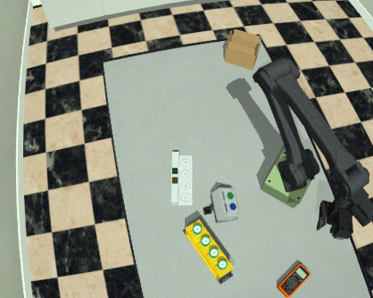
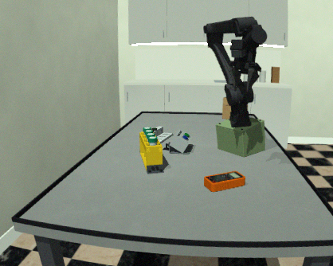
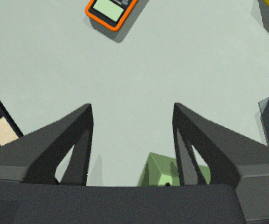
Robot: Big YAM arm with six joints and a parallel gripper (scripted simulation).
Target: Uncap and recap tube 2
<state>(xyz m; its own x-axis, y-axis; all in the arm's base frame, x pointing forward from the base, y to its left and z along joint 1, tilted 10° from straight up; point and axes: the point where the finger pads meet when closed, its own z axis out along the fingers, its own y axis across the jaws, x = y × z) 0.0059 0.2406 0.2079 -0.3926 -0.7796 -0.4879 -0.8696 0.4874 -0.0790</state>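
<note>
My hand is 340 mm short of the cap, 190 mm above it and 50 mm to the left of it. The rest, counted from my hand: orange multimeter 290 mm below, 120 mm to the left, 50 mm ahead; green READY key 260 mm to the right, 240 mm below, 210 mm ahead; blue cycle key 240 mm below, 220 mm to the right, 220 mm ahead.
</note>
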